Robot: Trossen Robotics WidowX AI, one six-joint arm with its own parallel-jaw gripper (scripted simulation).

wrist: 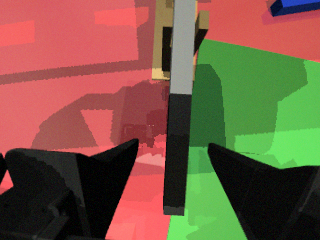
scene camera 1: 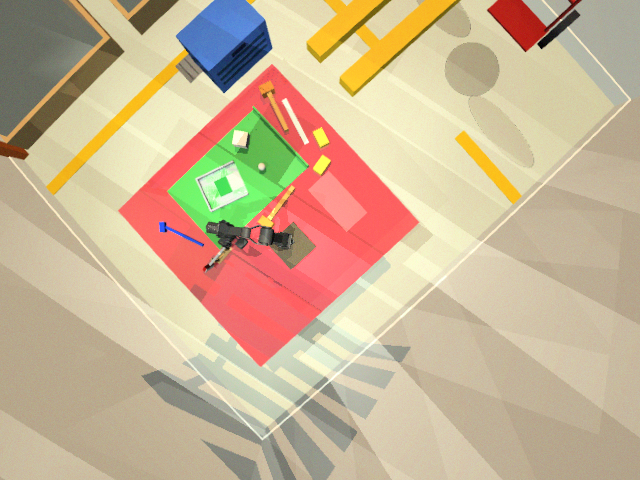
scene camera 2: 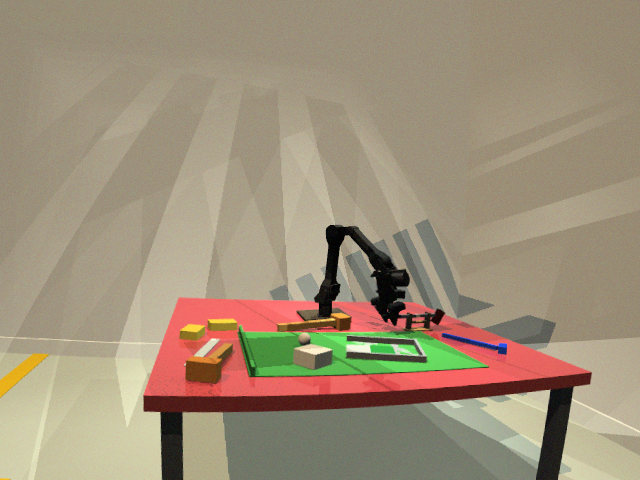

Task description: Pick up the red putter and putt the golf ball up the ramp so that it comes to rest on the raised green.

Labels:
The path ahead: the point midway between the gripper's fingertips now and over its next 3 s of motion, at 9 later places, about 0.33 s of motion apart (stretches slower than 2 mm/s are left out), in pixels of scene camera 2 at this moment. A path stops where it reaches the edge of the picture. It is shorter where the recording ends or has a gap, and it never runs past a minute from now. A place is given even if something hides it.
The gripper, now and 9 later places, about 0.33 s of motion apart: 390,324; 390,320; 392,306; 389,302; 381,303; 370,303; 356,303; 343,302; 328,301; 314,298

